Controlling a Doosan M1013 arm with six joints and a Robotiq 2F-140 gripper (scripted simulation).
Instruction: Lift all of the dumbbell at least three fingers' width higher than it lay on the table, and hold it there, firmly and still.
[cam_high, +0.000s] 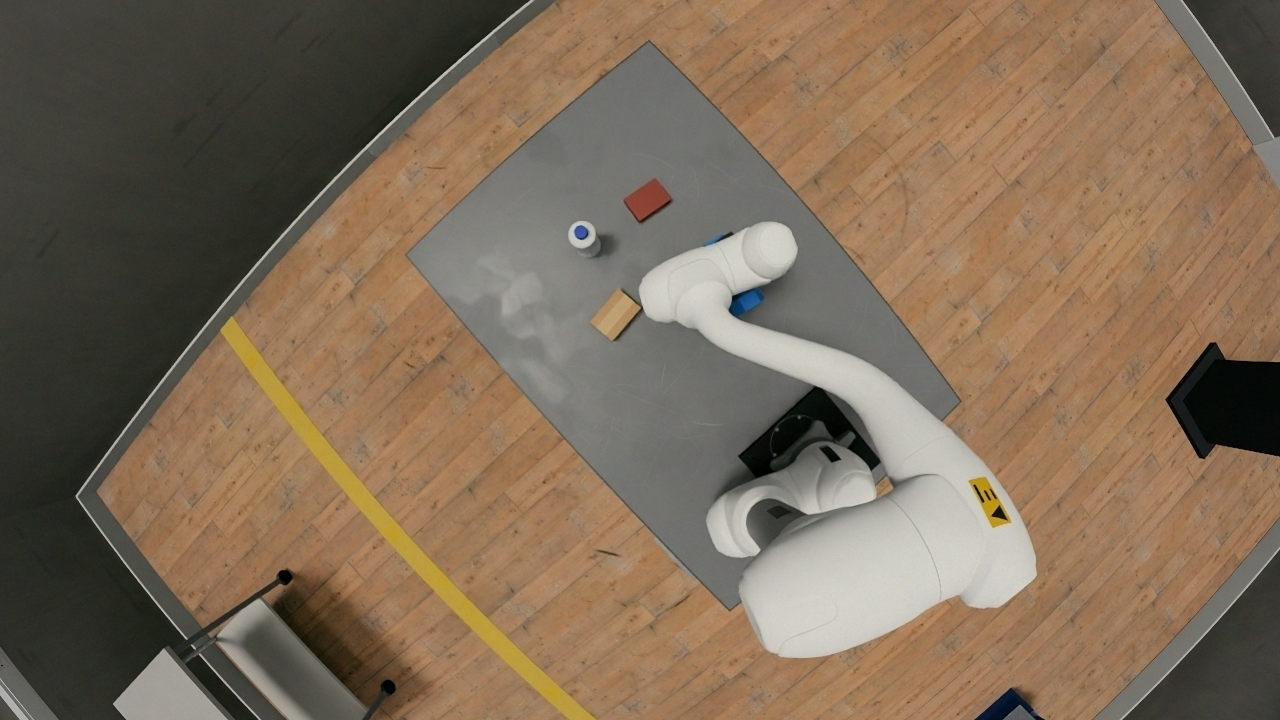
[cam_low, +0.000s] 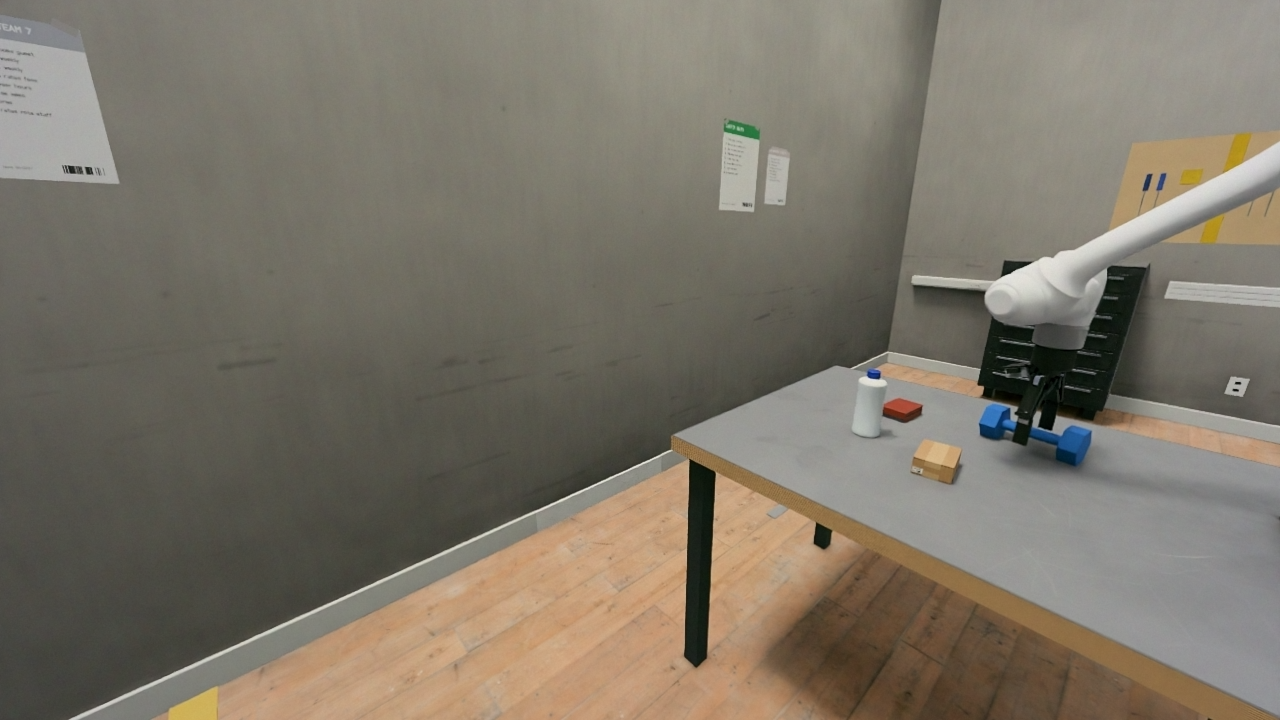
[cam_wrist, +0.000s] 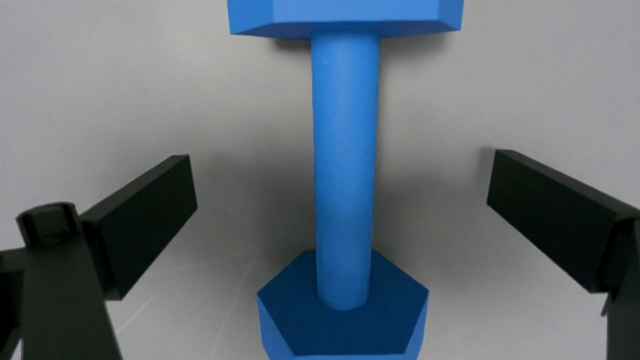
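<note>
Right now the blue dumbbell is right at my hand.
</note>
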